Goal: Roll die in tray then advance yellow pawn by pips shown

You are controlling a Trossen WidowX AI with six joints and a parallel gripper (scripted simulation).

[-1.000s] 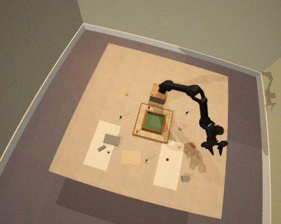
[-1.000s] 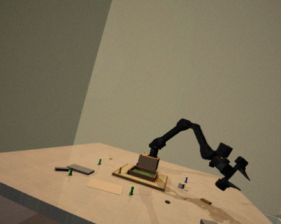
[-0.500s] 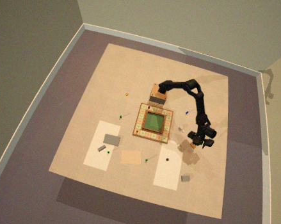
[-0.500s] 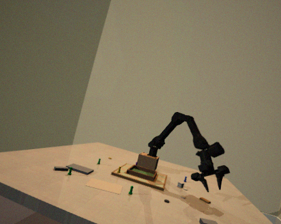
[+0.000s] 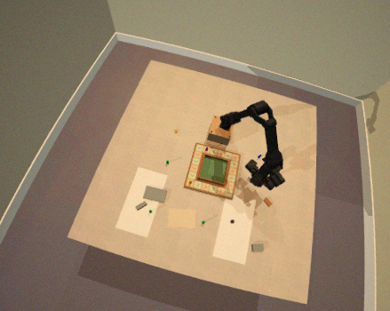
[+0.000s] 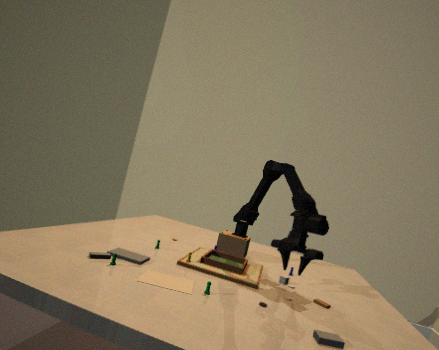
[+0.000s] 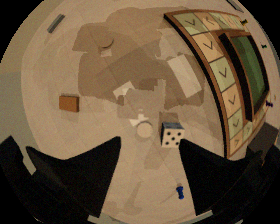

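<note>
Right now my gripper tip is 40 mm above the white die, 20 mm to the left of it and 20 mm past it. The rest, counted from my gripper tip: brown block 120 mm to the left, 70 mm ahead, 50 mm below; then green tray 240 mm to the right, 40 mm below, 40 mm ahead; then blue pawn 170 mm behind, 40 mm below, 20 mm to the right.
</note>
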